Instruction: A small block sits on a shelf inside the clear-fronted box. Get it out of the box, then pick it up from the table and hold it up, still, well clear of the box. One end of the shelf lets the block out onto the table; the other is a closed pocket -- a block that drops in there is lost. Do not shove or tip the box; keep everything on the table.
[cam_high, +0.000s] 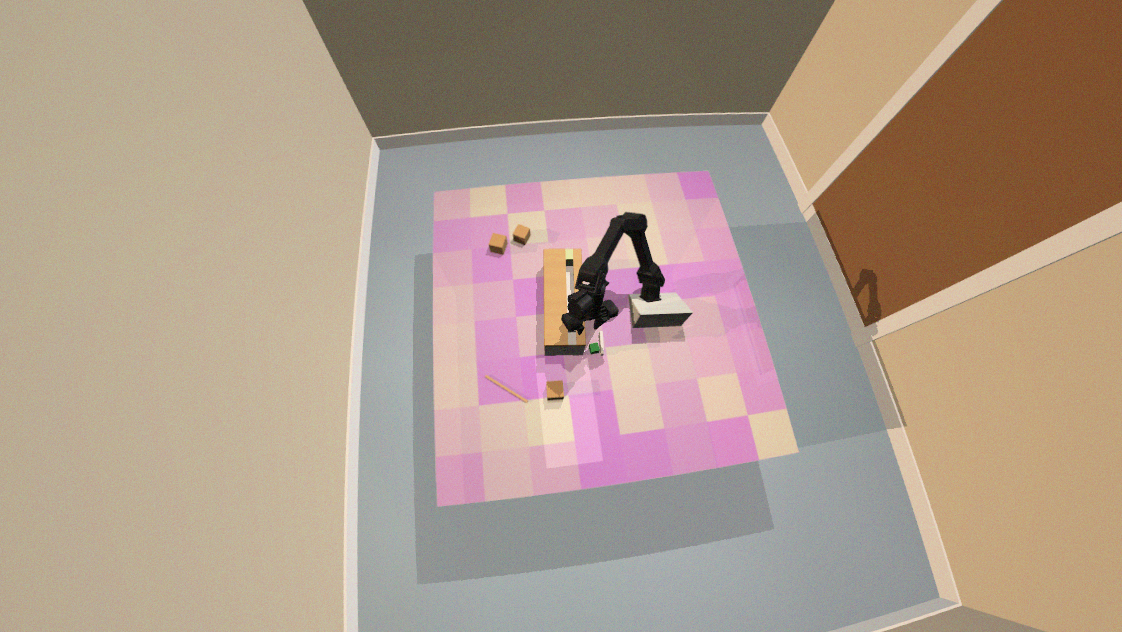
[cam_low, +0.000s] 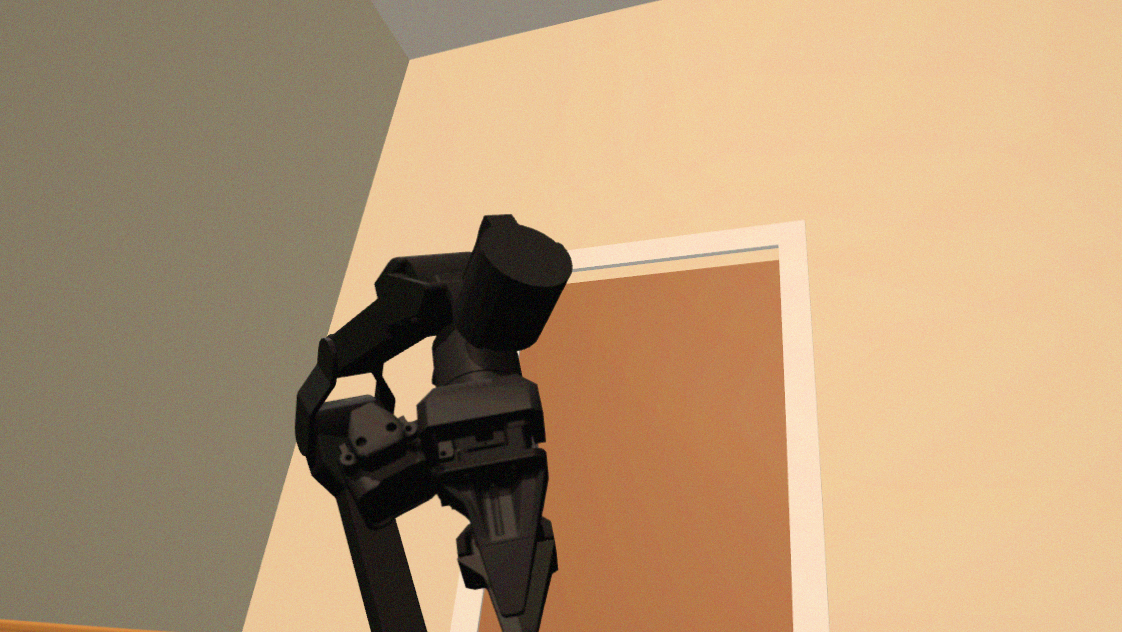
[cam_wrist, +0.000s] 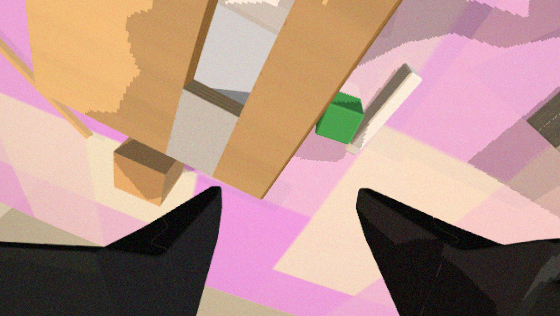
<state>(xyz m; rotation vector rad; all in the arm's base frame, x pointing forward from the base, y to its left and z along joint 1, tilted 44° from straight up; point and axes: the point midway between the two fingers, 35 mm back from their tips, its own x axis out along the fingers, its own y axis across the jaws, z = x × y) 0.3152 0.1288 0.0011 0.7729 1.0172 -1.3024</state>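
My gripper tip is now 3 cm past the green block, 3 cm to the right of it and 14 cm above it. The rest, counted from my gripper tip: long tan box 15 cm to the right, 9 cm below; thin stick 32 cm ahead, 9 cm to the left, 15 cm below.
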